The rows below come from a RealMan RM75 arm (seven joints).
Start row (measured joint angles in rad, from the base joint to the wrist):
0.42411, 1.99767, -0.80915, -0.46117, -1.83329, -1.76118, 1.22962
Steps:
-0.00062, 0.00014, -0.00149, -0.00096, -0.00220, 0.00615, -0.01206
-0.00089, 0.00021, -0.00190, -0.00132, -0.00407, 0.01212, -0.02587
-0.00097, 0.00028, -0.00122, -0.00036, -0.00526, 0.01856, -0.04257
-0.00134, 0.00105, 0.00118, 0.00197, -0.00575, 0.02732, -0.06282
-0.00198, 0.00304, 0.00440, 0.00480, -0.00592, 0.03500, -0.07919
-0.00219, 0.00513, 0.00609, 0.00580, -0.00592, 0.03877, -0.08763
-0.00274, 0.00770, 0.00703, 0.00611, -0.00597, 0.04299, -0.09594
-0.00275, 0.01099, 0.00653, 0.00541, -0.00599, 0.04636, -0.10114
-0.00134, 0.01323, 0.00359, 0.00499, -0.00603, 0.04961, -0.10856
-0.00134, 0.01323, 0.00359, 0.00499, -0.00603, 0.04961, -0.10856
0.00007, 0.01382, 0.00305, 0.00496, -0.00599, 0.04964, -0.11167
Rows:
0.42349, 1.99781, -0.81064, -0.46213, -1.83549, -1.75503, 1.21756
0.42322, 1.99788, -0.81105, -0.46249, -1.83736, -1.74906, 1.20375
0.42314, 1.99795, -0.81037, -0.46153, -1.83855, -1.74262, 1.18705
0.42277, 1.99872, -0.80797, -0.45920, -1.83904, -1.73386, 1.16680
0.42213, 2.00071, -0.80475, -0.45637, -1.83921, -1.72618, 1.15043
0.42192, 2.00280, -0.80306, -0.45537, -1.83921, -1.72241, 1.14199
0.42137, 2.00537, -0.80212, -0.45506, -1.83926, -1.71819, 1.13368
0.42136, 2.00866, -0.80262, -0.45576, -1.83928, -1.71482, 1.12848
0.42277, 2.01090, -0.80556, -0.45618, -1.83932, -1.71157, 1.12106
0.42277, 2.01090, -0.80556, -0.45618, -1.83932, -1.71157, 1.12106
0.42418, 2.01149, -0.80610, -0.45621, -1.83928, -1.71154, 1.11795

